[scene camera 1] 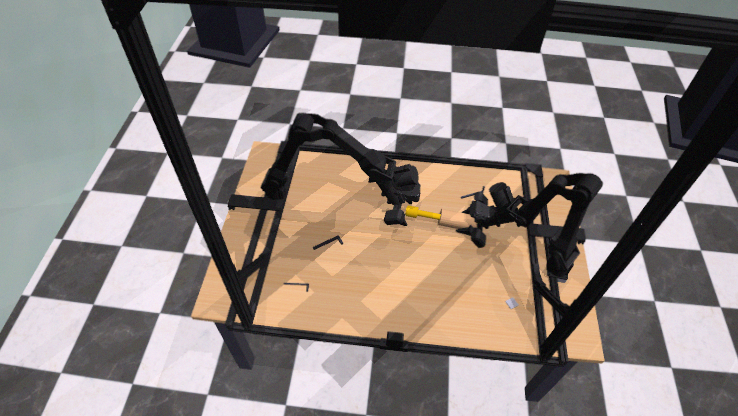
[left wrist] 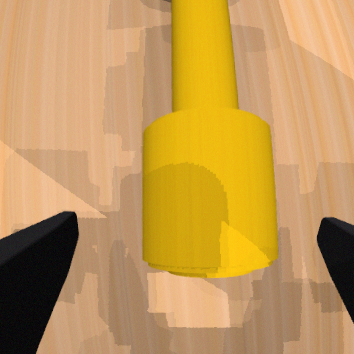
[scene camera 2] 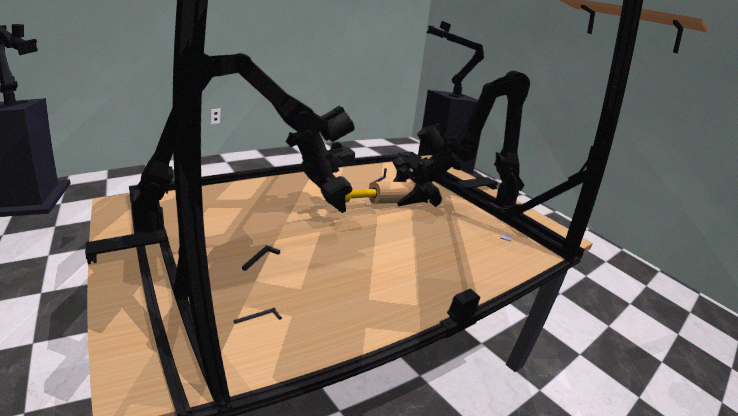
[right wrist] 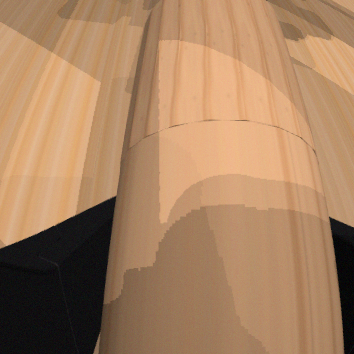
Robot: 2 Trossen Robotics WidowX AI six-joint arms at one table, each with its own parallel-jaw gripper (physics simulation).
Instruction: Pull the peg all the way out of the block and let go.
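Places are measured from the left arm's base along level axes (x left, y back, z up), in centimetres.
Pixels of known places: left gripper, fingertip midpoint: (scene camera 1: pixel 408 214) (left wrist: pixel 202 227) (scene camera 2: pixel 336 202); right gripper, fingertip midpoint: (scene camera 1: pixel 456 223) (scene camera 2: pixel 391 199) (right wrist: pixel 207 211); left arm's base, origin of the base link: (scene camera 1: pixel 275 194) (scene camera 2: pixel 149 228); right arm's base, origin of the base link: (scene camera 1: pixel 557 269) (scene camera 2: pixel 505 203).
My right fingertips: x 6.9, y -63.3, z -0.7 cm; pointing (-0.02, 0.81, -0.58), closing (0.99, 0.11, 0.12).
Ahead of a thing's pixels: the offset from my right fingertips to its middle. Level surfaces: height alone.
The yellow peg {dz +2.9, dx -1.6, dy +11.2 cm} (scene camera 1: pixel 428 214) (scene camera 2: pixel 360 194) (left wrist: pixel 204 60) lies roughly level, its shaft entering the left end of the round wooden block {dz +2.1, dx -0.3, dy +0.1 cm} (scene camera 1: pixel 453 220) (scene camera 2: pixel 391 192) (right wrist: pixel 225 155); how deep it sits is hidden. My left gripper (scene camera 1: pixel 403 208) (scene camera 2: pixel 341 197) (left wrist: pixel 202 227) is open, with one finger on each side of the peg's thick head and a gap on both sides in the left wrist view. In scene camera 2 a left finger hides the head. My right gripper (scene camera 1: pixel 464 221) (scene camera 2: pixel 399 191) (right wrist: pixel 207 211) is shut on the block and holds it above the table.
Two black L-shaped keys {dz -0.8, dx -20.7, dy +38.9 cm} (scene camera 1: pixel 327 242) (scene camera 2: pixel 255 258) lie at the left of the wooden table {dz -1.3 cm} (scene camera 1: pixel 439 310), and another L-shaped key {dz +0.4, dx +15.2, dy -3.1 cm} (scene camera 1: pixel 472 195) (scene camera 2: pixel 382 175) lies behind the block. A small grey tile {dz -1.1, dx -24.1, dy -21.8 cm} (scene camera 1: pixel 511 302) (scene camera 2: pixel 505 237) lies at the right. Black frame rails border the table.
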